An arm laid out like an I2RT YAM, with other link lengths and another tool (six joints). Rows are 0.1 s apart.
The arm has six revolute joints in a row. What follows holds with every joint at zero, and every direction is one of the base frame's. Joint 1 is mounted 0.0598 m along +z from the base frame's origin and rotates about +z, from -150 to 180 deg. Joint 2 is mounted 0.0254 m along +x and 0.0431 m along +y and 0.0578 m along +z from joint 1 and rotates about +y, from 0 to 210 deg. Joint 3 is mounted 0.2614 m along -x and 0.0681 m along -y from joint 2 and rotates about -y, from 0 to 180 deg. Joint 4 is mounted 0.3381 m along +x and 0.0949 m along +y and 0.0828 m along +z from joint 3 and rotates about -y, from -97 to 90 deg. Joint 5 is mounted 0.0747 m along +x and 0.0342 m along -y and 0.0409 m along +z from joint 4 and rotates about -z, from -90 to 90 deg. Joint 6 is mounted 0.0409 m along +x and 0.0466 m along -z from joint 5 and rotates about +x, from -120 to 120 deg. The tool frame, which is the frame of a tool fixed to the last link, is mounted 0.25 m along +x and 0.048 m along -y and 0.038 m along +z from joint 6; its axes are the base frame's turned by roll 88.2, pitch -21.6 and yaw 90 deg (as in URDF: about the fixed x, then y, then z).
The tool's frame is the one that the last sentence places.
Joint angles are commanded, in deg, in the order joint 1, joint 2, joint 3, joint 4, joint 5, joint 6. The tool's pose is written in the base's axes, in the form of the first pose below.
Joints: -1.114, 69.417, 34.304, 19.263, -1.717, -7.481
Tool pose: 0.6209 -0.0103 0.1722 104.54 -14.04 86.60
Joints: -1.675, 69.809, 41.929, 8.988, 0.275, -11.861
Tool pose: 0.6315 -0.0233 0.1988 107.34 -9.12 84.88
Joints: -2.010, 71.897, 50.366, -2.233, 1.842, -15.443
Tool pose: 0.6393 -0.0322 0.2122 112.04 -4.89 83.82
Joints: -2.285, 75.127, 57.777, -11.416, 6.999, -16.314
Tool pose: 0.6399 -0.0604 0.2144 116.74 -1.28 79.05
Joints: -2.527, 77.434, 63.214, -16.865, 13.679, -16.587
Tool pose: 0.6349 -0.0953 0.2278 118.35 2.68 73.16
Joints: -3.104, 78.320, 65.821, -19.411, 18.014, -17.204
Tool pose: 0.6277 -0.1213 0.2392 118.54 5.62 69.21
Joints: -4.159, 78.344, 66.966, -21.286, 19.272, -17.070
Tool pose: 0.6205 -0.1385 0.2434 119.04 6.38 67.08
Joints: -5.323, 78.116, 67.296, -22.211, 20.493, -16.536
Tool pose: 0.6123 -0.1566 0.2459 119.14 6.67 64.63
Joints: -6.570, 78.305, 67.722, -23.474, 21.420, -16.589
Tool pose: 0.6046 -0.1736 0.2434 119.93 7.55 62.74
